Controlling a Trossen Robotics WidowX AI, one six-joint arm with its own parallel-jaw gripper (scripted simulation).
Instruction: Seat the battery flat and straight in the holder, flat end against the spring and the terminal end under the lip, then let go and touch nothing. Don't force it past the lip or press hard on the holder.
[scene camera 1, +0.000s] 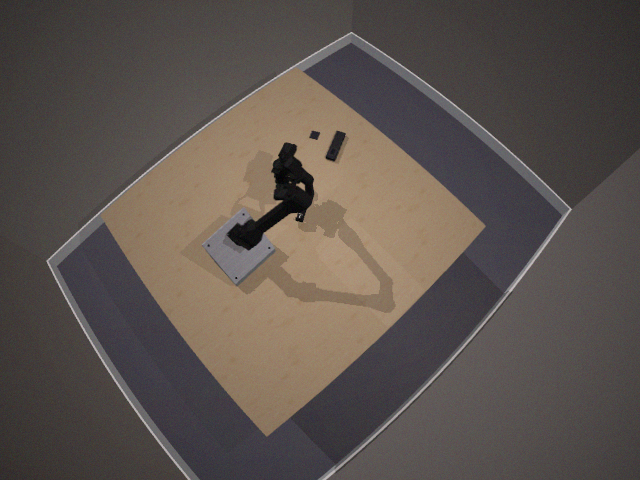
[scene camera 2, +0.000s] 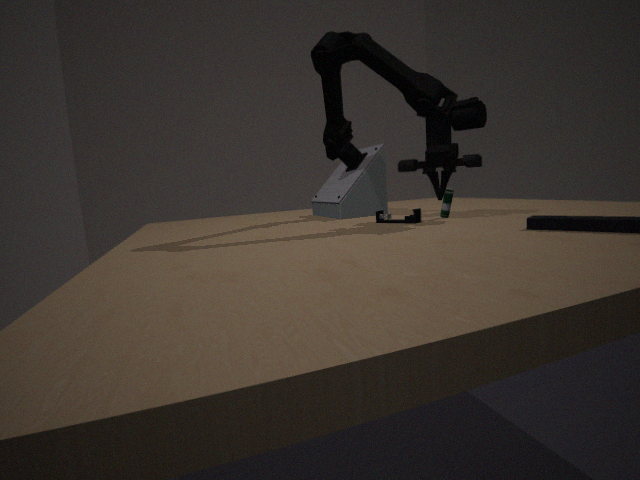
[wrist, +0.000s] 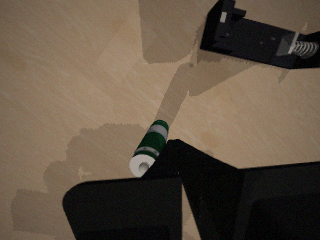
Note:
In view: the gripper (scene camera 2: 440, 200).
The gripper also shows in the wrist view (wrist: 173, 144).

